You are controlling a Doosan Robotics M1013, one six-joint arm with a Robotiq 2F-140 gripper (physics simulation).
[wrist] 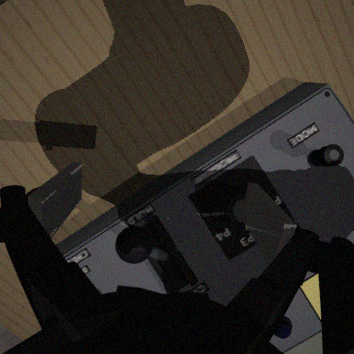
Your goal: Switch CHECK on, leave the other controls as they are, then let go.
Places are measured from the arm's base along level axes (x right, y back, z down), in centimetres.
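Pixels of known places: gripper, between the fingertips: [164, 190].
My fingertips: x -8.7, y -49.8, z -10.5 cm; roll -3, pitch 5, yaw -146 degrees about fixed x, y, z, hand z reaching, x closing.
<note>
For each thing: its top centre in the pictures, then the offset to it from my fingertips. "*": a spot on its surface instead. Level surfaces: height alone.
- CHECK label, centre of its top: [73, 261] dx +18.2, dy -9.0, dz +13.0 cm
- lever with a black ball knob, centre of its top: [133, 255] dx +6.5, dy -6.3, dz +3.4 cm
- PROGRAM dial plate, height of its surface: dz +11.6 cm
- MODE knob, centre of its top: [335, 155] dx -17.9, dy -8.2, dz +6.2 cm
- dark blue button, a spot on its surface: [283, 326] * dx -4.2, dy -25.3, dz +2.2 cm
The grey control panel [300, 117] lies diagonally across the wrist view. At its lower left, the CHECK label [79, 257] shows in part beside my gripper's left finger, with part of a smaller label below it. The CHECK switch itself is hidden behind the gripper, so its position cannot be seen. My gripper [164, 190] is wide open with nothing between its fingers. Its left fingertip is over the panel's edge near CHECK, and its right fingertip is over the PROGRAM dial area.
A lever with a black ball knob [134, 243] stands near the HOLD label [139, 215], between the fingers. The PROGRAM dial plate [216, 200] is partly covered by the right finger. The MODE knob [332, 155] is at the right. A dark blue button [283, 326] shows at the bottom.
</note>
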